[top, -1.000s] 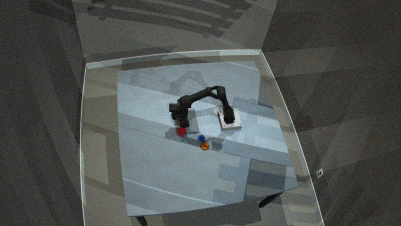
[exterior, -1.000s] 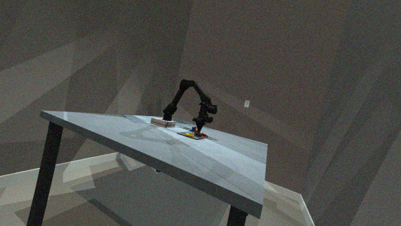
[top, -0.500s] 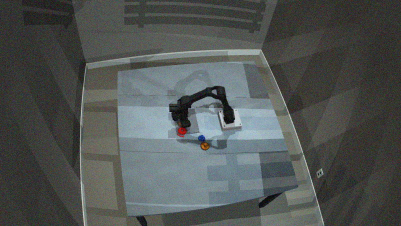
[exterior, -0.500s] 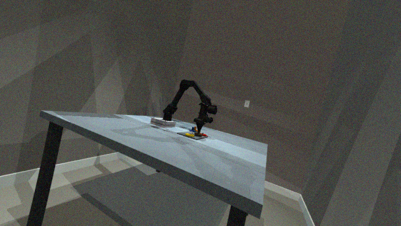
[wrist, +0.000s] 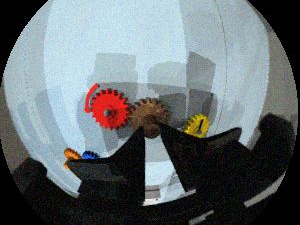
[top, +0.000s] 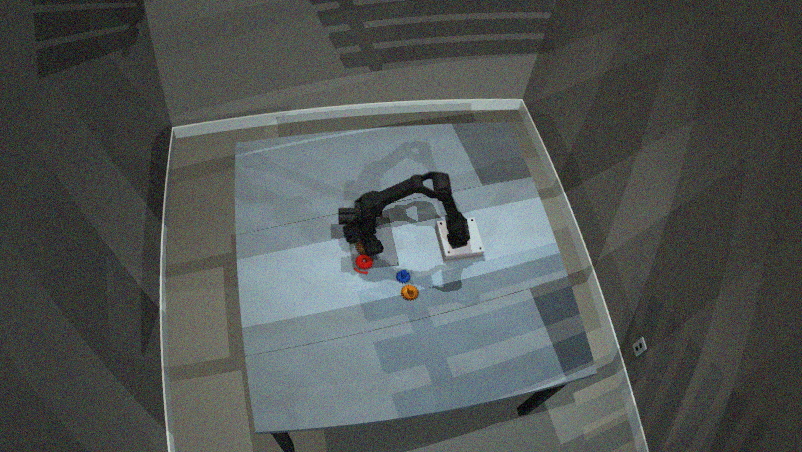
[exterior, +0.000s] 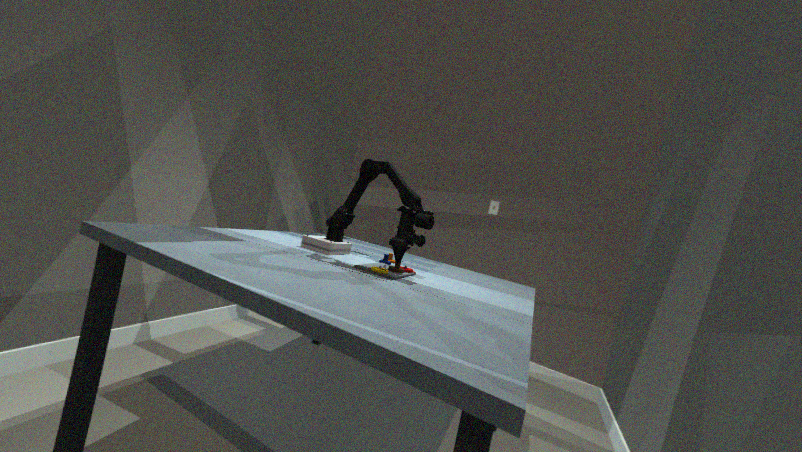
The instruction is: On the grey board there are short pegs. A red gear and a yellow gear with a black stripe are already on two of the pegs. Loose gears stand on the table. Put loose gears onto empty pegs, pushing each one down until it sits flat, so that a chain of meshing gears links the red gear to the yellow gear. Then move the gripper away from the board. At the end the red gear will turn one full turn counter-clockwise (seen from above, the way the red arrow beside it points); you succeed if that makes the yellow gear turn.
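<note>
Right now the brown gear is 10 mm below my gripper tip. From my gripper tip the other things lie so: yellow gear (90 mm to the right, 40 mm behind, 20 mm below); then red arrow mark (90 mm to the left, 40 mm ahead, 30 mm below); then red gear (60 mm to the left, 20 mm below, 20 mm ahead).
</note>
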